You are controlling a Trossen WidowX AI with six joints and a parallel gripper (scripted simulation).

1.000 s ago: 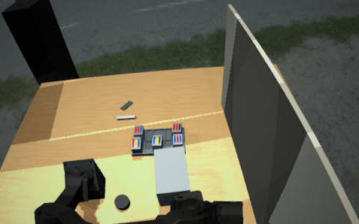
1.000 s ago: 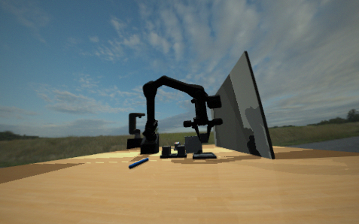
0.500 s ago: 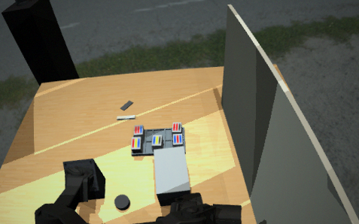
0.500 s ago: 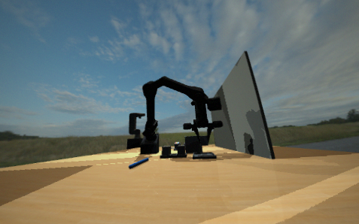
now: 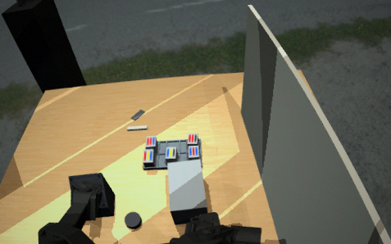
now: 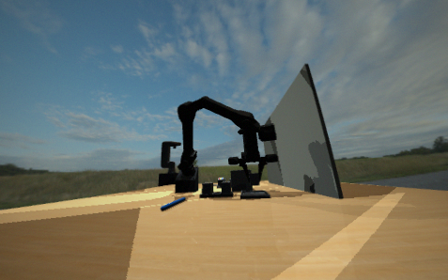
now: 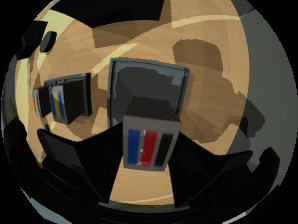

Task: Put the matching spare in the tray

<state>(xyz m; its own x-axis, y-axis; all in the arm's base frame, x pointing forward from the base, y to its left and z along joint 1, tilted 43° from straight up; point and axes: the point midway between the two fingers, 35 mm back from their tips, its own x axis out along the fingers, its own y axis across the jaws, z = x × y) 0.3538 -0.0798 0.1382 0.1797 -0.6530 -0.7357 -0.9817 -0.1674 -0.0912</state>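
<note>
The flat dark tray lies 4 cm below my gripper tip and 1 cm behind it. Round my gripper tip: grey block: 21 cm to the left, 8 cm behind; black puck: 24 cm behind, 11 cm to the left, 4 cm below; blue pen: 24 cm behind, 16 cm to the right, 4 cm below.
</note>
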